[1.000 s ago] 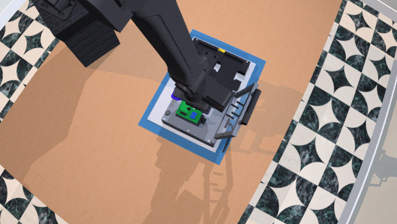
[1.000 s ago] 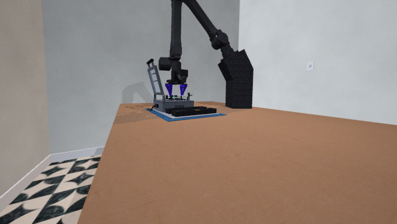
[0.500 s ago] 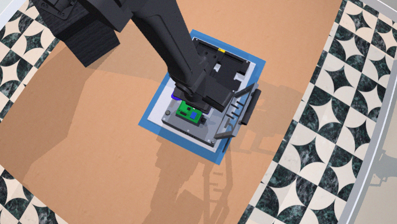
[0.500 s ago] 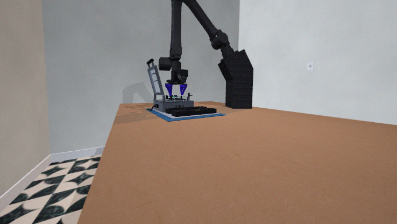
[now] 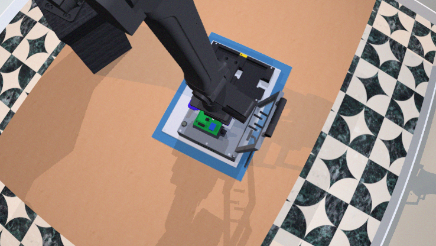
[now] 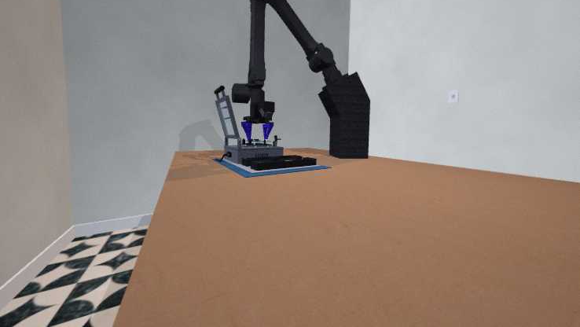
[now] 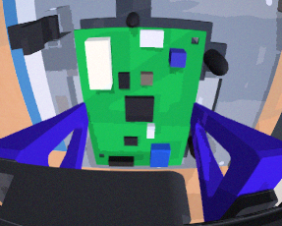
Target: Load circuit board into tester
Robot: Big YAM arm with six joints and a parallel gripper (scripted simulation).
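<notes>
The green circuit board is right at my hand. Also, from my hand: black plate 10 mm ahead, 20 mm below; then tester 40 mm ahead, 30 mm to the left, 30 mm above; then dark latch hook 50 mm behind, 60 mm to the left.
</notes>
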